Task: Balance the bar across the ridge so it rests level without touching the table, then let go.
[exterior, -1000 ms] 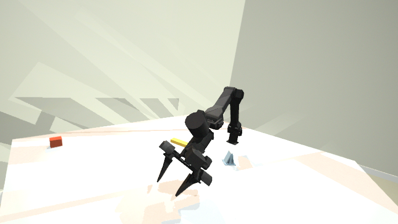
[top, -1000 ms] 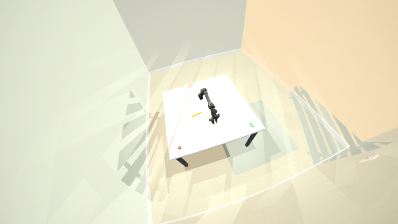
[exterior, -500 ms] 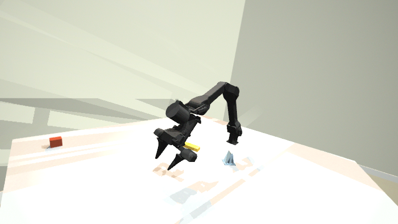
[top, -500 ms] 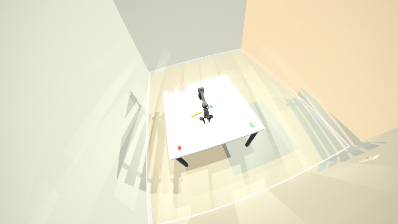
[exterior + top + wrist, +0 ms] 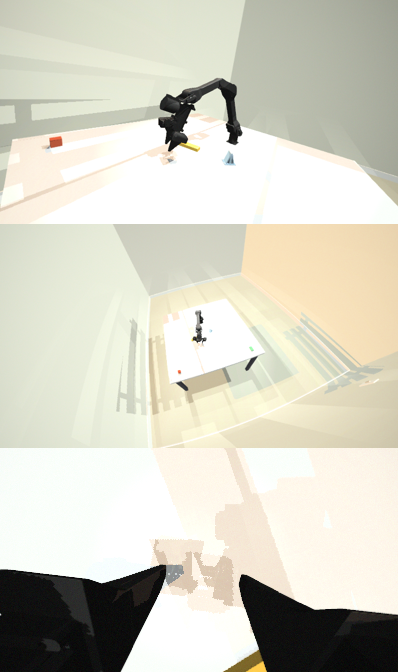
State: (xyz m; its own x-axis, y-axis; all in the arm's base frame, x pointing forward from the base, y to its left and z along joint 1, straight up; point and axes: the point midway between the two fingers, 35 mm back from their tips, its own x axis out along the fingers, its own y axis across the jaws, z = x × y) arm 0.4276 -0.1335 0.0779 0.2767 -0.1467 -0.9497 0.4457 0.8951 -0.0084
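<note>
Now: gripper tip 140 mm past the yellow bar, 20 mm to the left of it and 40 mm above it. From my gripper tip the other things lie so: green block: 300 mm ahead, 640 mm to the left, 40 mm below; red block: 300 mm ahead, 360 mm to the right, 30 mm below.
</note>
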